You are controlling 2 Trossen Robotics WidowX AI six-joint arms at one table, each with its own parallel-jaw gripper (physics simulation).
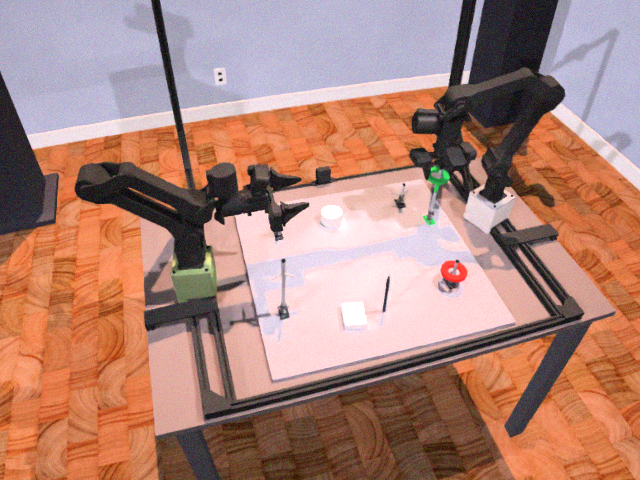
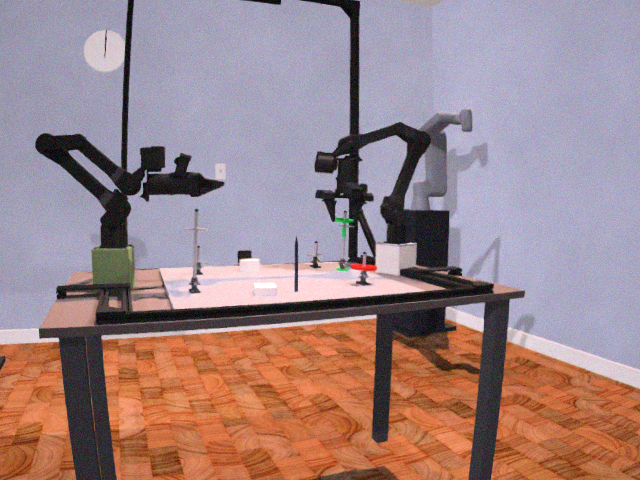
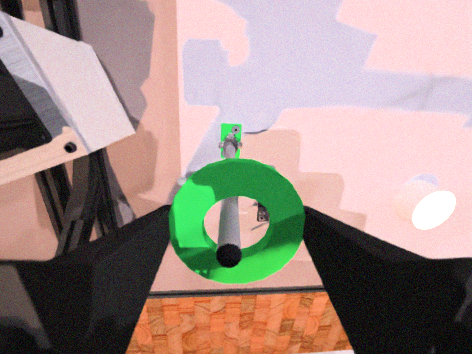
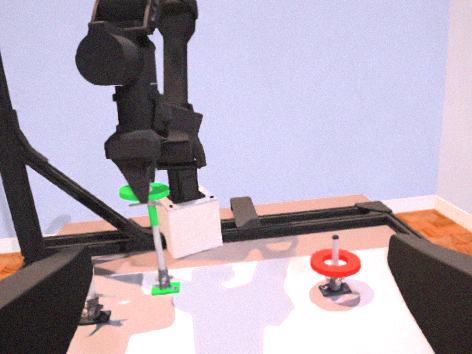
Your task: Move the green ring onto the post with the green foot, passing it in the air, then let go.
Labels:
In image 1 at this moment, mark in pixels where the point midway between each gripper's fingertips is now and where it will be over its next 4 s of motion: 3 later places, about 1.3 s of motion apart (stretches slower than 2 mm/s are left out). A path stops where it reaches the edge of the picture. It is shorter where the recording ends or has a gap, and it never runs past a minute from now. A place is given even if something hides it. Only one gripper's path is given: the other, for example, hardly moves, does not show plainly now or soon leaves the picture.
My left gripper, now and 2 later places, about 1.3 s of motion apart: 437,177; 436,180; 442,147

